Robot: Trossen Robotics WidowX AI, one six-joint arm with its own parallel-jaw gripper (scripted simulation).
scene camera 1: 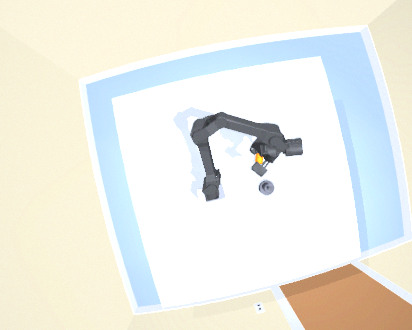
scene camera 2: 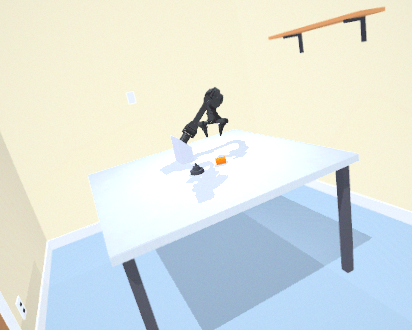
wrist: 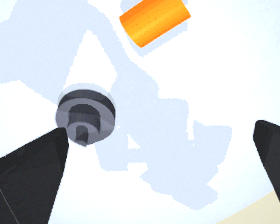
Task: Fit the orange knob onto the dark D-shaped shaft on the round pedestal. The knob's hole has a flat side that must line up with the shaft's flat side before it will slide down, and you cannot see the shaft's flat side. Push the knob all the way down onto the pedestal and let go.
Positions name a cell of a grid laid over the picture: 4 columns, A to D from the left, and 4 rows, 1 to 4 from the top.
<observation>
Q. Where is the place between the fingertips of my gripper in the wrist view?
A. At C3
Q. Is my gripper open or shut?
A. Open.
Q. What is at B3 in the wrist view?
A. A pedestal.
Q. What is my gripper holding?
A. Nothing.
</observation>
